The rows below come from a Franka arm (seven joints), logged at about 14 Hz.
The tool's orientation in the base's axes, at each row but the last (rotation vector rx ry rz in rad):
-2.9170 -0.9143 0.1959
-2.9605 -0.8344 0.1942
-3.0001 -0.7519 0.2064
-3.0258 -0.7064 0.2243
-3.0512 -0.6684 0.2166
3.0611 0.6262 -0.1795
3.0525 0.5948 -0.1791
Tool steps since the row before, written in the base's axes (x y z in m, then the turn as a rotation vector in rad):
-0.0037 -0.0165 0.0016 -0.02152 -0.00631 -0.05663
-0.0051 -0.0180 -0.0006 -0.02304 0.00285 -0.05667
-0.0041 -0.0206 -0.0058 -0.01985 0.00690 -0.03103
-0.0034 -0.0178 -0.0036 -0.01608 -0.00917 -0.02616
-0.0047 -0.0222 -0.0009 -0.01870 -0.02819 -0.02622
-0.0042 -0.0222 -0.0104 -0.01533 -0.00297 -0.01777
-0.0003 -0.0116 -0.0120 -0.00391 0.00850 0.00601
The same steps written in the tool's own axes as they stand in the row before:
-0.0126 0.0113 -0.0016 -0.01557 -0.00056 0.05888
-0.0137 0.0128 0.0009 -0.01205 -0.00914 0.05934
-0.0126 0.0167 0.0061 -0.01040 -0.01309 0.03354
-0.0104 0.0147 0.0042 -0.01481 0.00270 0.02829
-0.0134 0.0183 0.0020 -0.02509 0.01890 0.02907
-0.0113 0.0189 0.0116 -0.01313 -0.00308 0.01944
-0.0032 0.0106 0.0125 -0.00114 -0.00932 -0.00596

